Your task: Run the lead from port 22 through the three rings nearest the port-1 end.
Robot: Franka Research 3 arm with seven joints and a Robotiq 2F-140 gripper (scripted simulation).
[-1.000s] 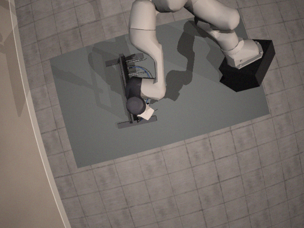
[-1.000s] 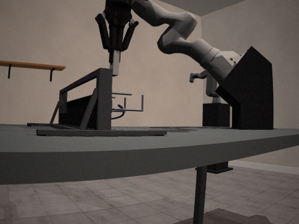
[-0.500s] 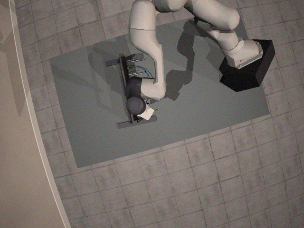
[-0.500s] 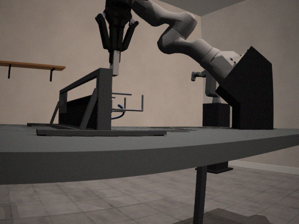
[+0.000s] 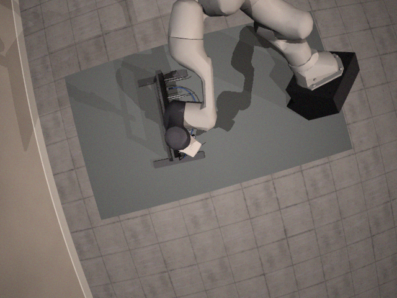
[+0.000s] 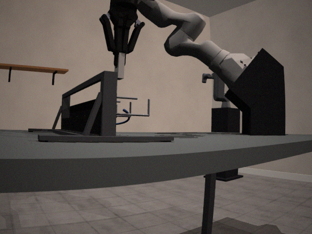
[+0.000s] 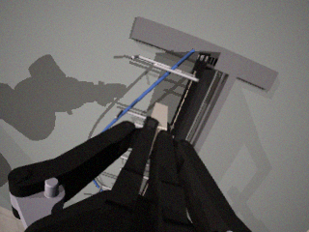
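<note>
My hand is 40 mm short of the rack, 150 mm to the left of it and 110 mm above it.
</note>
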